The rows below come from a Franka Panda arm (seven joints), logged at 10 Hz.
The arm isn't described. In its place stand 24 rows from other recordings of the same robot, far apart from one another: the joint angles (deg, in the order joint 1, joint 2, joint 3, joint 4, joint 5, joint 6, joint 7), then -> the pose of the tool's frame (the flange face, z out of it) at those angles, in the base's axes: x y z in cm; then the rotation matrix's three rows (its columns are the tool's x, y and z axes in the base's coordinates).
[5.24 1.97 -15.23 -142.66 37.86 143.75 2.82] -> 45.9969 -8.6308 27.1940; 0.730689 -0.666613 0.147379; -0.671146 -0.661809 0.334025; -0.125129 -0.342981 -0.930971
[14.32 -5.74 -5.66 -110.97 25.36 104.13 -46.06] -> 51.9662 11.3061 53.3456; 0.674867 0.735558 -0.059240; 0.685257 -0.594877 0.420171; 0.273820 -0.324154 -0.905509
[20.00 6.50 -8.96 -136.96 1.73 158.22 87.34] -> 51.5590 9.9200 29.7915; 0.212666 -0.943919 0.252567; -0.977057 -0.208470 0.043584; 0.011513 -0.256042 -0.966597
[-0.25 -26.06 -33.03 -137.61 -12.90 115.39 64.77] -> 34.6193 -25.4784 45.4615; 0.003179 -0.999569 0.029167; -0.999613 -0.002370 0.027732; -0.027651 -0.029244 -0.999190
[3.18 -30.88 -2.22 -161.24 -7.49 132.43 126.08] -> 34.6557 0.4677 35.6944; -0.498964 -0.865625 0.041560; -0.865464 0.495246 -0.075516; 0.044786 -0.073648 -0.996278
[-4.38 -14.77 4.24 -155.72 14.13 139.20 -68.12] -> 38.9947 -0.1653 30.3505; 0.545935 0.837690 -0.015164; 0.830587 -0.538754 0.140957; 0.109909 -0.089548 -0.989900
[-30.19 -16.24 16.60 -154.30 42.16 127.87 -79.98] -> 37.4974 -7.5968 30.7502; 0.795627 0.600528 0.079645; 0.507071 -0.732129 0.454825; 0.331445 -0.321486 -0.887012
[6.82 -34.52 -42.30 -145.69 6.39 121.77 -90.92] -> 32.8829 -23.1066 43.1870; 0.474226 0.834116 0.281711; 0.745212 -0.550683 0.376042; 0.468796 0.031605 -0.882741
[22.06 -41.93 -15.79 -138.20 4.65 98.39 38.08] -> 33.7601 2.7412 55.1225; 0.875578 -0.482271 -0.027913; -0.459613 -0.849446 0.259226; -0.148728 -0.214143 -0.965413
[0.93 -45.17 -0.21 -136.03 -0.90 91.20 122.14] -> 30.7887 0.1897 58.4549; -0.520174 -0.854038 0.006111; -0.854023 0.520072 -0.013023; 0.007944 -0.011993 -0.999897
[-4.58 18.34 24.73 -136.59 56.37 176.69 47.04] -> 49.6402 11.4860 21.7871; 0.128403 -0.930931 0.341878; -0.955330 -0.023578 0.294601; -0.266192 -0.364434 -0.892373
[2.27 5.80 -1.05 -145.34 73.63 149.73 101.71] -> 44.3430 -1.1890 22.5823; -0.912920 -0.294973 0.282077; -0.128062 0.863253 0.488256; -0.387526 0.409616 -0.825856
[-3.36 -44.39 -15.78 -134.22 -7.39 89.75 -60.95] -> 28.8223 -14.0209 58.0662; 0.690599 0.723228 -0.003874; 0.721856 -0.688937 0.065497; 0.044701 -0.048028 -0.997845
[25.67 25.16 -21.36 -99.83 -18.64 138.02 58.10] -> 67.6060 7.6260 36.5322; 0.712390 -0.630788 0.307581; -0.544233 -0.773280 -0.325343; 0.443069 0.064375 -0.894173
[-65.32 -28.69 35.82 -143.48 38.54 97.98 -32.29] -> 35.8558 -13.5509 40.3528; 0.960034 -0.279693 -0.010337; -0.243163 -0.851798 0.464018; -0.138588 -0.442959 -0.885766
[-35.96 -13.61 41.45 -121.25 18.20 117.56 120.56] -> 50.8266 8.5212 49.9916; -0.531274 -0.838648 0.120070; -0.828088 0.543981 0.135480; -0.178936 -0.027452 -0.983478
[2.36 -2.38 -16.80 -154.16 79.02 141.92 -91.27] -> 37.6664 -9.8944 23.0343; 0.879533 0.238038 0.412018; -0.017831 -0.848784 0.528438; 0.475503 -0.472126 -0.742290
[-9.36 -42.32 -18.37 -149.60 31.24 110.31 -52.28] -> 31.3823 -13.0953 48.9803; 0.860775 0.392098 0.324538; 0.146924 -0.801887 0.579129; 0.487318 -0.450817 -0.747853
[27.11 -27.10 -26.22 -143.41 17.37 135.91 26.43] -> 43.6007 0.2576 46.4343; 0.813884 -0.505575 0.286335; -0.581009 -0.704203 0.408077; -0.004676 -0.498491 -0.866883
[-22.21 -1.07 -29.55 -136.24 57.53 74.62 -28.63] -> 32.9773 -24.6203 34.8402; 0.850519 -0.434154 0.296862; -0.340267 -0.023828 0.940027; -0.401043 -0.900524 -0.167994
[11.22 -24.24 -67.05 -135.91 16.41 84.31 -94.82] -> 24.0512 -29.9016 37.5116; 0.686741 0.725137 0.050624; 0.374685 -0.412803 0.830184; 0.622895 -0.551153 -0.555187
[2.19 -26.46 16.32 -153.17 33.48 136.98 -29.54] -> 37.7044 12.7384 39.3292; 0.891450 0.429062 0.145680; 0.368754 -0.873791 0.317032; 0.263320 -0.228898 -0.937160
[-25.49 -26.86 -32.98 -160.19 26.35 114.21 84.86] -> 20.7893 -24.2887 30.9714; -0.796188 -0.516012 0.315937; -0.249544 0.755741 0.605462; -0.551192 0.403221 -0.730479
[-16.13 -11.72 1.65 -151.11 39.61 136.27 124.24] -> 40.1467 -9.7232 31.1201; -0.957681 -0.230023 0.173021; -0.143697 0.902936 0.405040; -0.249395 0.363036 -0.897779
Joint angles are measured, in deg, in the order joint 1, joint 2, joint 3, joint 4, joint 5, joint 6, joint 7. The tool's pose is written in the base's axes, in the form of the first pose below.
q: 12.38 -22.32 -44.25 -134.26 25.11 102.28 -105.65
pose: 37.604 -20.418 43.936; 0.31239 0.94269 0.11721; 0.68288 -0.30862 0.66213; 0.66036 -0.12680 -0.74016
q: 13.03 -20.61 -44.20 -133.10 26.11 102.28 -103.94
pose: 38.531 -20.218 43.917; 0.34508 0.93172 0.11320; 0.67440 -0.33002 0.66051; 0.65277 -0.15159 -0.74224
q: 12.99 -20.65 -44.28 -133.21 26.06 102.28 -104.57
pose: 38.452 -20.267 43.840; 0.33647 0.93490 0.11295; 0.67706 -0.32353 0.66099; 0.65450 -0.14593 -0.74184
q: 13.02 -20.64 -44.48 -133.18 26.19 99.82 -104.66
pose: 38.080 -19.913 43.704; 0.33608 0.93836 0.08085; 0.66712 -0.29777 0.68285; 0.66483 -0.17555 -0.72607
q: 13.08 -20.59 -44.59 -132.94 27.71 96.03 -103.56
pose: 37.731 -19.175 43.827; 0.35432 0.93408 0.04419; 0.63171 -0.27393 0.72519; 0.68949 -0.22904 -0.68713
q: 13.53 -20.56 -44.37 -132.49 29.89 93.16 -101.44
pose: 37.845 -18.142 44.326; 0.37965 0.92489 0.02114; 0.59249 -0.26063 0.76226; 0.71051 -0.27686 -0.64693
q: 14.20 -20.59 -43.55 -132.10 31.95 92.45 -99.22
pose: 38.459 -16.939 44.979; 0.39726 0.91755 0.01714; 0.56770 -0.26037 0.78098; 0.72105 -0.30052 -0.62432
